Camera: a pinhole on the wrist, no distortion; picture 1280 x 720 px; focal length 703.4 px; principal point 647.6 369.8 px. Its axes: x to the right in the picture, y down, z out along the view. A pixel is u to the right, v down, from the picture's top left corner.
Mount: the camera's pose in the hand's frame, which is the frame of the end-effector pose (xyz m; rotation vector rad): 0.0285 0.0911 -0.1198 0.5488 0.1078 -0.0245
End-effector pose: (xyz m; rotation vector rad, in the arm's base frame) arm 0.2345 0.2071 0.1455 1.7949 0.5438 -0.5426
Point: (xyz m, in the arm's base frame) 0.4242 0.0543 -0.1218
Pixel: 1092 495
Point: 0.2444 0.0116 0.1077
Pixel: 528 632
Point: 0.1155 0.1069 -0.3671
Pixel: 809 81
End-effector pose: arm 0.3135 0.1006 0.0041 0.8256 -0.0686 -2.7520
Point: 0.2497 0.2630 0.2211
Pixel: 336 303
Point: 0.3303 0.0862 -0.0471
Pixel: 514 135
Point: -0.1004 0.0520 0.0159
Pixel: 1112 509
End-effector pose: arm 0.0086 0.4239 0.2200 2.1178 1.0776 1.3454
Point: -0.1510 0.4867 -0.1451
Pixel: outside the picture
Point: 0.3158 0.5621 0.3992
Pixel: outside the picture
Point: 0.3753 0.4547 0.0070
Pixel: 512 621
